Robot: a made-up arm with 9 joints. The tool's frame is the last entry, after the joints. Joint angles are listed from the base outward.
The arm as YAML. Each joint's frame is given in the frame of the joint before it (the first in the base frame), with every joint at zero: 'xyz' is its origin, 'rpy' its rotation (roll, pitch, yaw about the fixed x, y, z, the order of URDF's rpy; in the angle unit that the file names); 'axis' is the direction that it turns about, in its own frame. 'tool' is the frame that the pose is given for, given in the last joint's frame.
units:
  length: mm
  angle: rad
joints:
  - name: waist
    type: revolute
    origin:
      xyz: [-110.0, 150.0, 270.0]
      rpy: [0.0, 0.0, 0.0]
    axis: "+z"
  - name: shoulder
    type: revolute
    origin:
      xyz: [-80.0, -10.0, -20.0]
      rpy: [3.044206, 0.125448, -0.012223]
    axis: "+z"
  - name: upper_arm
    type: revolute
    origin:
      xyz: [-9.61, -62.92, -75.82]
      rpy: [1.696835, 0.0, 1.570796]
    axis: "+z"
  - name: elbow
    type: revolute
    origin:
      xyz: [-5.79, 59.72, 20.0]
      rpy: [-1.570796, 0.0, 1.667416]
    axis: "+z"
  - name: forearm
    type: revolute
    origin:
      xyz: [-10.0, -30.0, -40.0]
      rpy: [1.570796, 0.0, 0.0]
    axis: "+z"
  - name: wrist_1
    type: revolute
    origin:
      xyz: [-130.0, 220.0, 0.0]
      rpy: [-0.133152, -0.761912, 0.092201]
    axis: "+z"
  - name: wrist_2
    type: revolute
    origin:
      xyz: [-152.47, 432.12, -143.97]
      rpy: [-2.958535, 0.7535, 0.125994]
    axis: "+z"
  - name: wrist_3
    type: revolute
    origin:
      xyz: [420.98, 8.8, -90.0]
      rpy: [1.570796, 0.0, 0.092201]
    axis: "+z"
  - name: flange
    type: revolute
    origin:
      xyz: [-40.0, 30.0, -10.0]
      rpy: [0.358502, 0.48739, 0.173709]
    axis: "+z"
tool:
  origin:
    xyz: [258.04, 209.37, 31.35]
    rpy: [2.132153, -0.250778, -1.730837]
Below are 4 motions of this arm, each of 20 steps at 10 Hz.
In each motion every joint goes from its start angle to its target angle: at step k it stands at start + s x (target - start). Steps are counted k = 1, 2, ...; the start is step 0. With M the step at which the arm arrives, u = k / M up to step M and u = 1 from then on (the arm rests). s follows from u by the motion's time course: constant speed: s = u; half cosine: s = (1 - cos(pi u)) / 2; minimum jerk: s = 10 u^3 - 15 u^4 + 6 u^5.
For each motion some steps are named. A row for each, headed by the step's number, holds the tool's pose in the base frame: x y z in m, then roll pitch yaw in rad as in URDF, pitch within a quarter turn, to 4 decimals.
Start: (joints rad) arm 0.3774 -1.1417 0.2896 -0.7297 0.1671 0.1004 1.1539 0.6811 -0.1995
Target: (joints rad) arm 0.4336 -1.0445 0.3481 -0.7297 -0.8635 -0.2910 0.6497 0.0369 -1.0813
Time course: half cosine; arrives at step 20
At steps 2, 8, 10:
2: -0.5127 -0.1869 0.0854 -0.3560 -0.1893 1.1105
8: -0.4508 -0.0436 -0.0031 -0.7365 -0.4339 1.2924
10: -0.3971 0.0214 -0.0306 -0.9739 -0.4935 1.4356

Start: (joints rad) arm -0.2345 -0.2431 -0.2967 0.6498 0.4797 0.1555 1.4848 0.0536 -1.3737
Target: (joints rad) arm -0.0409 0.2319 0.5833 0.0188 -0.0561 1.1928 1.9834 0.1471 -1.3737
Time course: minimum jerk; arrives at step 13
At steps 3, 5, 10, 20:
3: -0.0274 0.0919 0.4238 -0.6879 0.3388 1.4716
5: -0.0078 0.0612 0.4300 -0.8629 0.1540 1.5211
10: -0.0009 -0.0643 0.4654 -1.5656 -0.1997 1.6257
20: -0.0081 -0.0854 0.4691 -1.6699 -0.2283 1.6301

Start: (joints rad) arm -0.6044 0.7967 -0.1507 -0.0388 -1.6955 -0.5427 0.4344 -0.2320 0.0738
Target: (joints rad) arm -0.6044 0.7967 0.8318 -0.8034 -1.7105 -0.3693 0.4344 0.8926 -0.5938
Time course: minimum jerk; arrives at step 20
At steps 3, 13, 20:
3: -0.7543 0.3499 0.1461 -2.7800 -0.3211 -1.0356
13: -0.2521 0.2414 -0.3214 -1.4393 -0.6665 -2.2494
20: -0.0435 0.1949 -0.3213 -1.0715 -0.3786 -2.5561

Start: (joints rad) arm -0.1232 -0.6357 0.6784 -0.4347 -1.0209 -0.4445 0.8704 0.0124 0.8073
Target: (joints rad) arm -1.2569 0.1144 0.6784 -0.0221 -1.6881 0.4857 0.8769 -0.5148 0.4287
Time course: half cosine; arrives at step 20
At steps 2, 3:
2: -0.5419 0.5018 -0.2232 -0.7247 -0.4160 -0.9615
3: -0.5316 0.5022 -0.2264 -0.7526 -0.4290 -0.9575

